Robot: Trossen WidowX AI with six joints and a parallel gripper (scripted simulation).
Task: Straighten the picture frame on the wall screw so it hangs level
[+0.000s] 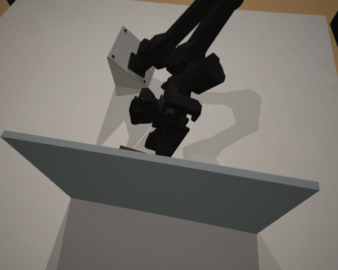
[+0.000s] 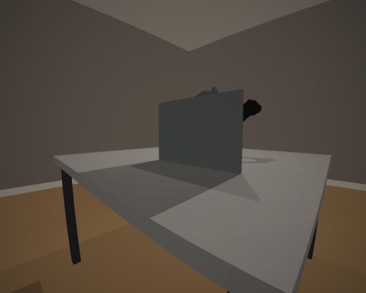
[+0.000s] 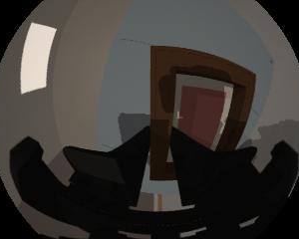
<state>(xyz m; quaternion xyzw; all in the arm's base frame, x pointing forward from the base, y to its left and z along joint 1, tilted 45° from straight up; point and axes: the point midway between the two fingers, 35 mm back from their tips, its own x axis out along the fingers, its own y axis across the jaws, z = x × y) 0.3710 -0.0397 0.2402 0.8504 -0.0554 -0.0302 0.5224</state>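
Right now the picture frame is 10 mm to the right of my gripper tip and 50 mm below it. Also, from my gripper tip: wall panel 20 mm ahead, 10 mm to the right, 70 mm below.
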